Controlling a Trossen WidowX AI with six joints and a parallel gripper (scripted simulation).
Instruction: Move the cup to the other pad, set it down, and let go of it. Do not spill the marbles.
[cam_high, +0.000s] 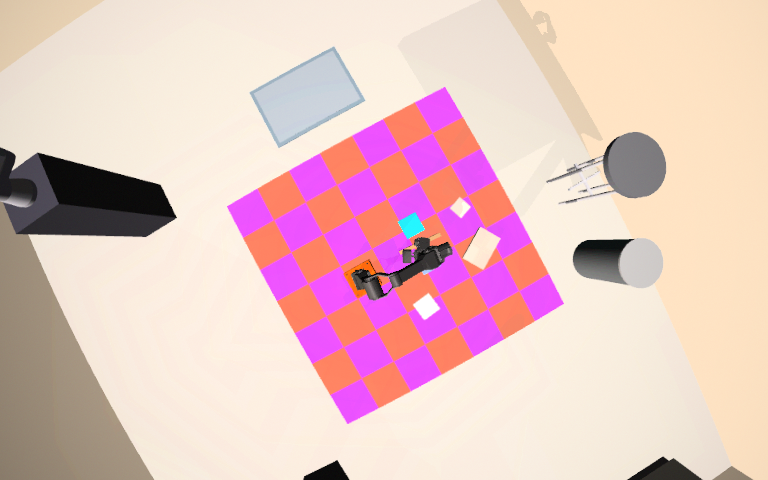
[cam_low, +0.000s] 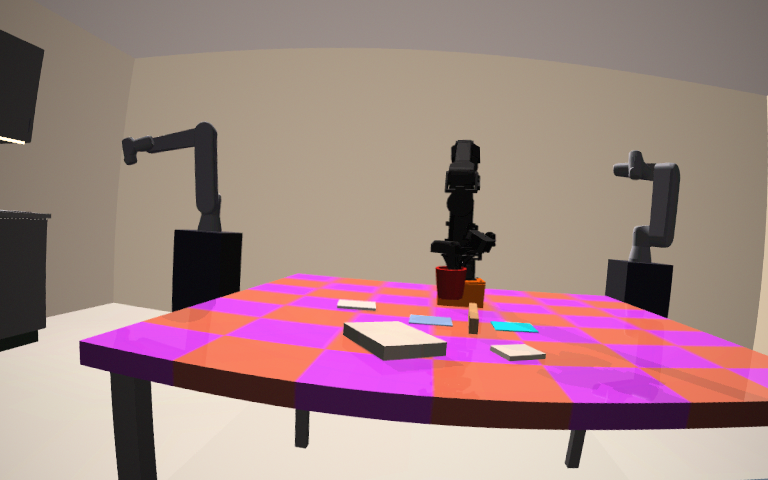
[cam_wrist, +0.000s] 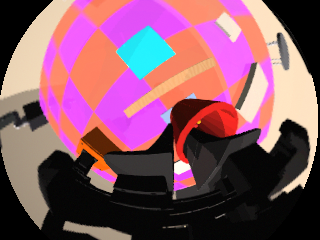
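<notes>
Now: gripper tip 14 cm to the right of the cyan pad, 10 cm above it and 4 cm short of it. From my gripper tip the other things lie so: red cup: 3 cm ahead, 2 cm to the right; beige slab: 29 cm ahead, 13 cm to the right, 8 cm below; wooden stick: 9 cm below, 4 cm to the left, 3 cm ahead.
</notes>
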